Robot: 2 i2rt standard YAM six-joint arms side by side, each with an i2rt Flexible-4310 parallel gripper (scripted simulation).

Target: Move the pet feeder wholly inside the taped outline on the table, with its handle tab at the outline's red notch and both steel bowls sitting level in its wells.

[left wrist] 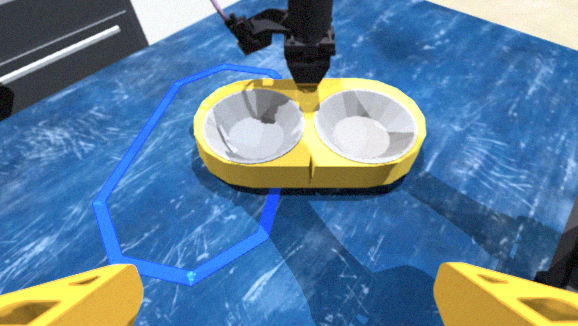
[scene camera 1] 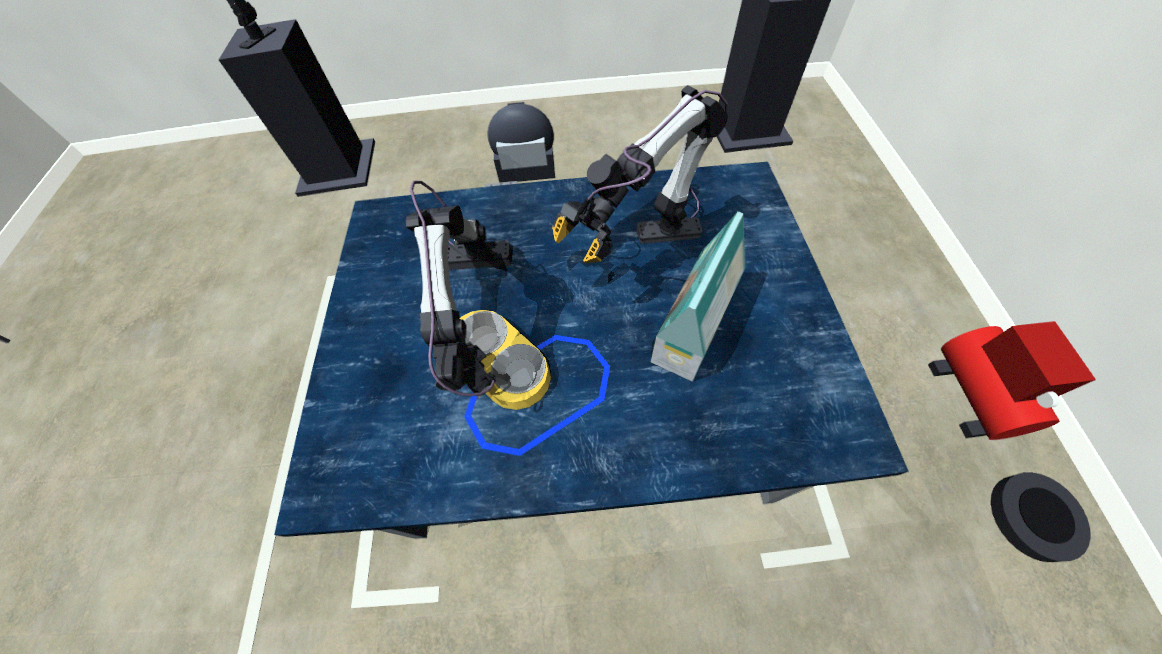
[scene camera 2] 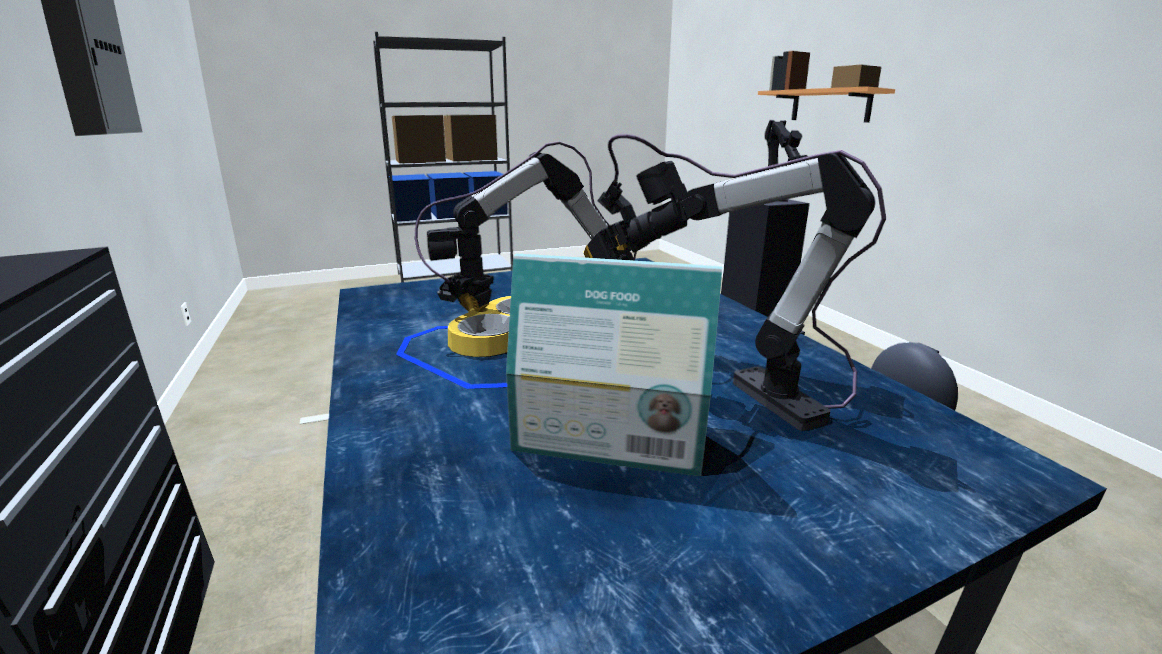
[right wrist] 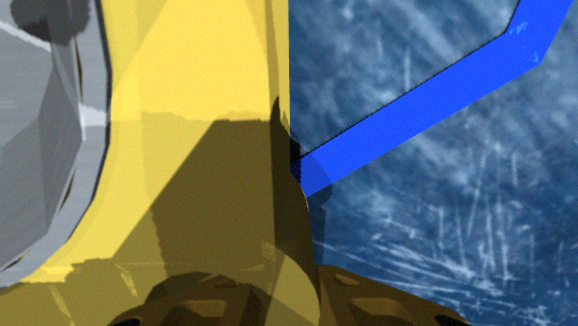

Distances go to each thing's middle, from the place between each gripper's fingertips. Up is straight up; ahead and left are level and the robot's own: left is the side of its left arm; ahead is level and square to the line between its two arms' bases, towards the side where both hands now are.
Labels:
Right now the yellow pet feeder [scene camera 1: 505, 399] is 6 cm to the left of my right hand, 5 cm behind it and 3 cm below it. Round my right hand: blue taped outline [right wrist: 523, 46]: 16 cm to the left, 5 cm ahead, 4 cm below.
The yellow pet feeder is 150 mm ahead of my left hand [scene camera 2: 595, 251], 240 mm to the right of it and 230 mm below it. Also, from my left hand: blue taped outline: 250 mm ahead, 140 mm to the right, 250 mm below.

